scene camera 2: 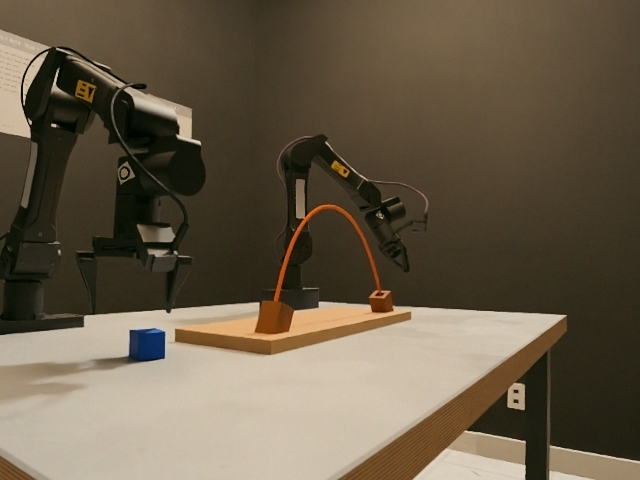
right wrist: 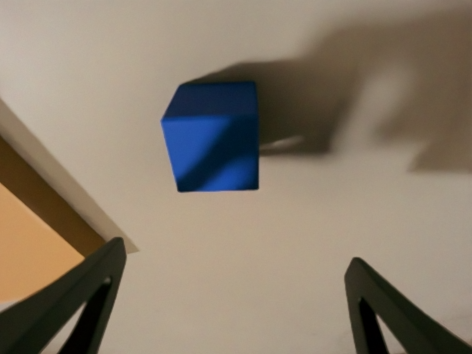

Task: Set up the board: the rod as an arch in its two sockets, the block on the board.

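An orange rod stands as an arch over the wooden board, one end at the near socket and the other in the far socket. The near socket's opening is hidden. The blue block lies on the table beside the board, not on it. My right gripper is open and empty, above the table near the block. My left gripper is open in the air behind the far end of the board; its fingers show small and nearly edge-on.
The grey-white table carries both arm bases, the right arm's at the left of the picture and the left arm's behind the board. The table's wooden edge runs along the right. A dark wall stands behind.
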